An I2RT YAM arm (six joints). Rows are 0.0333 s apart.
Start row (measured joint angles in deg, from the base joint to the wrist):
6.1, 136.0, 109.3, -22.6, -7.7, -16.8
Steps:
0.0, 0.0, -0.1, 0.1, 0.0, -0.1
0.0, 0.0, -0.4, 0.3, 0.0, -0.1
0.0, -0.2, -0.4, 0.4, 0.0, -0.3
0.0, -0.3, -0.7, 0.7, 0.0, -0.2
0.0, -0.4, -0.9, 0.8, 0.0, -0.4
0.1, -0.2, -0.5, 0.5, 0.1, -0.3
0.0, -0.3, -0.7, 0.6, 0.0, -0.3
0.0, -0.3, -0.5, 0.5, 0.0, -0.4
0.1, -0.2, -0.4, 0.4, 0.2, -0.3
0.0, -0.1, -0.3, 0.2, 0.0, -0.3
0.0, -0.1, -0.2, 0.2, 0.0, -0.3
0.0, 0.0, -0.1, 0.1, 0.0, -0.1
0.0, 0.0, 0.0, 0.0, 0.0, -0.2
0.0, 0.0, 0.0, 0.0, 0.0, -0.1
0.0, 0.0, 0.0, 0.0, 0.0, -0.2
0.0, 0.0, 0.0, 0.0, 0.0, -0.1
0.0, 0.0, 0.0, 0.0, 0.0, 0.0
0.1, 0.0, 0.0, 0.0, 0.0, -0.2
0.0, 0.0, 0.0, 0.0, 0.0, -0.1
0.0, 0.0, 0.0, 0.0, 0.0, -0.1
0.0, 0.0, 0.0, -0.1, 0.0, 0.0
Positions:
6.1, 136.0, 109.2, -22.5, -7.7, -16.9
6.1, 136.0, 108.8, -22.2, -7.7, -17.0
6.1, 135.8, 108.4, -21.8, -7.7, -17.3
6.1, 135.5, 107.7, -21.1, -7.7, -17.5
6.1, 135.1, 106.8, -20.3, -7.7, -17.9
6.2, 134.9, 106.3, -19.8, -7.6, -18.2
6.2, 134.6, 105.6, -19.2, -7.6, -18.5
6.2, 134.3, 105.1, -18.7, -7.6, -18.9
6.3, 134.1, 104.7, -18.3, -7.4, -19.2
6.3, 134.0, 104.4, -18.1, -7.4, -19.5
6.3, 133.9, 104.2, -17.9, -7.4, -19.8
6.3, 133.9, 104.1, -17.8, -7.4, -19.9
6.3, 133.9, 104.1, -17.8, -7.4, -20.1
6.3, 133.9, 104.1, -17.8, -7.4, -20.2
6.3, 133.9, 104.1, -17.8, -7.4, -20.4
6.3, 133.9, 104.1, -17.8, -7.4, -20.5
6.3, 133.9, 104.1, -17.8, -7.4, -20.5
6.4, 133.9, 104.1, -17.8, -7.4, -20.7
6.4, 133.9, 104.1, -17.8, -7.4, -20.8
6.4, 133.9, 104.1, -17.8, -7.4, -20.9
6.4, 133.9, 104.1, -17.9, -7.4, -20.9

